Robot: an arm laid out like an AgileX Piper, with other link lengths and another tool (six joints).
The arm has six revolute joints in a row. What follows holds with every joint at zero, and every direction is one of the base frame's.
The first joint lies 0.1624 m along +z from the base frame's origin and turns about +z.
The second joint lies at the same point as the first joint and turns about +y.
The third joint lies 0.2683 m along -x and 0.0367 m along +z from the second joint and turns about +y.
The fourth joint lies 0.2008 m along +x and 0.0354 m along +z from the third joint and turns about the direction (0.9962, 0, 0.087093).
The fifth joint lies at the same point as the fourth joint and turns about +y.
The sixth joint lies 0.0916 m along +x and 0.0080 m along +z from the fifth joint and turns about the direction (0.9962, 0, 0.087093).
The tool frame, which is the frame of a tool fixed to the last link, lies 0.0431 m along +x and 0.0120 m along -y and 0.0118 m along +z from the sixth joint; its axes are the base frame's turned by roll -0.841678, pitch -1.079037 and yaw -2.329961 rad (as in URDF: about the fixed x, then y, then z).
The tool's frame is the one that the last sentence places.
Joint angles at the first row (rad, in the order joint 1, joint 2, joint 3, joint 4, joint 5, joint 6):
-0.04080, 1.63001, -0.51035, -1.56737, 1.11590, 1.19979
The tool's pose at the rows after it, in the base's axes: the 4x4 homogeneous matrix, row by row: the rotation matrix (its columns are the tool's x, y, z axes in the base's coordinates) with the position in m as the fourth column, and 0 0 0 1 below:
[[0.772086 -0.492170 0.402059 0.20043], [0.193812 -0.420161 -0.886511 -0.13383], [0.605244 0.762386 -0.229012 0.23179], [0 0 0 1]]
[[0.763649 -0.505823 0.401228 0.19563], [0.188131 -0.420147 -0.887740 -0.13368], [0.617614 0.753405 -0.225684 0.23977], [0 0 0 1]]
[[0.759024 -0.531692 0.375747 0.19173], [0.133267 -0.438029 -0.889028 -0.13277], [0.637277 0.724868 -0.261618 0.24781], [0 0 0 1]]
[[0.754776 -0.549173 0.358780 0.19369], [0.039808 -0.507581 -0.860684 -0.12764], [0.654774 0.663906 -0.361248 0.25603], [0 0 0 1]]
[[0.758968 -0.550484 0.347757 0.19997], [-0.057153 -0.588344 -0.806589 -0.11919], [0.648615 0.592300 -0.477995 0.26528], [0 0 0 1]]
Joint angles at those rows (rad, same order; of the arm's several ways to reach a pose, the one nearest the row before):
-0.03979, 1.58961, -0.51038, -1.56346, 1.11590, 1.18696
-0.03979, 1.54367, -0.51258, -1.54119, 1.11615, 1.15027
-0.03979, 1.49377, -0.55128, -1.44791, 1.10486, 1.06576
-0.03982, 1.44135, -0.64016, -1.27031, 1.06754, 0.89930
-0.03978, 1.41230, -0.75819, -1.05718, 1.06266, 0.69921

